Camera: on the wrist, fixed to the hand. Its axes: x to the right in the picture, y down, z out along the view.
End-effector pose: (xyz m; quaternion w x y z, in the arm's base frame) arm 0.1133 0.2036 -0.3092 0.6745 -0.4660 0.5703 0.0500
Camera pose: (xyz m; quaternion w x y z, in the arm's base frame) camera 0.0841 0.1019 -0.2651 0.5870 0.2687 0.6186 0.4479
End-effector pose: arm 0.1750 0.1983 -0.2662 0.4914 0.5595 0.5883 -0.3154
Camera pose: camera 0.0912 0.2745 -0.2487 0.4960 0.8507 -0.1609 -0.0664
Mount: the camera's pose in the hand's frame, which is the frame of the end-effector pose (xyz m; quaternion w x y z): 0.0011 -0.0647 -0.0946 0.6460 0.2303 -0.1397 0.7143
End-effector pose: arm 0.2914 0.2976 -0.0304 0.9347 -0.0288 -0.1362 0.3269
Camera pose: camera 0.3571 0.2508 -0.1118 0.3579 0.1450 -0.1227 0.9142
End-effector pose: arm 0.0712 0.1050 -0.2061 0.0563 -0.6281 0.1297 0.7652
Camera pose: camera 0.1766 0.1416 -0.2322 0.3474 0.1932 -0.7008 -0.5924
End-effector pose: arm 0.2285 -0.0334 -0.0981 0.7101 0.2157 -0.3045 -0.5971
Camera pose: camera 0.2475 -0.0524 -0.2095 0.7930 0.0020 -0.5875 0.1615
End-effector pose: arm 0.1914 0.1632 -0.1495 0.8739 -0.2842 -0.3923 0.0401
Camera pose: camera 0.2493 0.0655 -0.1648 0.5465 -0.2569 -0.1633 0.7802
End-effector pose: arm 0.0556 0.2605 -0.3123 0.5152 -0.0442 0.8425 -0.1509
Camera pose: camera -0.0335 0.2185 -0.2538 0.5685 0.6708 0.4691 0.0827
